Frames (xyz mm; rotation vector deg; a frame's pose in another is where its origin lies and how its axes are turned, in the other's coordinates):
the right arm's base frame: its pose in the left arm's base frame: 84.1 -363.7 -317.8 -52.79 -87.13 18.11
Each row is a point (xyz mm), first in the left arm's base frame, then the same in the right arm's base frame.
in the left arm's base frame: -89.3 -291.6 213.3
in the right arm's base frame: 411.7 -376.1 80.1
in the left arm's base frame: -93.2 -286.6 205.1
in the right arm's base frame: 409.0 -368.7 86.9
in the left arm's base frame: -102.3 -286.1 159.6
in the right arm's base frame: 376.3 -340.9 104.4
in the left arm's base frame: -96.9 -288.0 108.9
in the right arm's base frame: 339.5 -305.8 108.7
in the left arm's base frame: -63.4 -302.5 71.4
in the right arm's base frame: 305.7 -277.6 80.3
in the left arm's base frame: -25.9 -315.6 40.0
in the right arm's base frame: 277.6 -251.2 47.5
